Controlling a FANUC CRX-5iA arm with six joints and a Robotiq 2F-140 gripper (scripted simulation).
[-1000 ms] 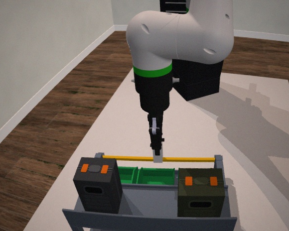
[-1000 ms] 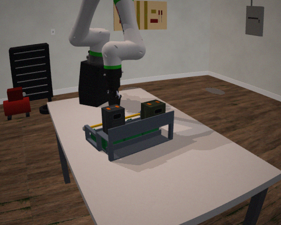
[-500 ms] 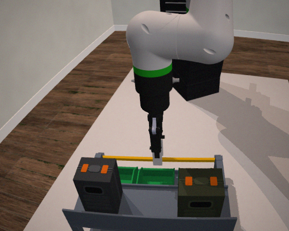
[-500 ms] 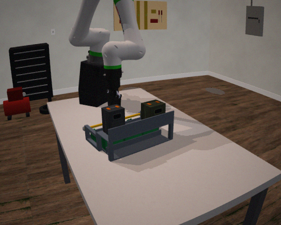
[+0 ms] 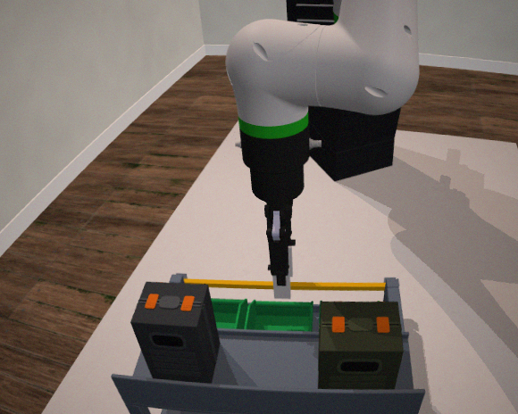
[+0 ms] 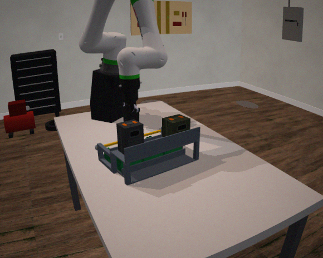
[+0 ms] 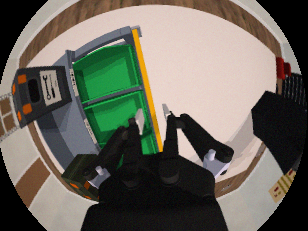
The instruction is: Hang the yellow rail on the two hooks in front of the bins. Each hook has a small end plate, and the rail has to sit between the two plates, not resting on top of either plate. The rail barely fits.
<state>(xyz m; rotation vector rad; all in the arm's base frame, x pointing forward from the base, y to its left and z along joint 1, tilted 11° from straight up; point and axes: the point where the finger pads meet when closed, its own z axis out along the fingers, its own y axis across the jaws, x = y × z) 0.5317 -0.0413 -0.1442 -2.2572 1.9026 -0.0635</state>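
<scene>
My hand is 3 cm above the yellow rail. The rest, counted from my hand: rack shelf 21 cm ahead, 4 cm to the left, 1 cm above.
</scene>
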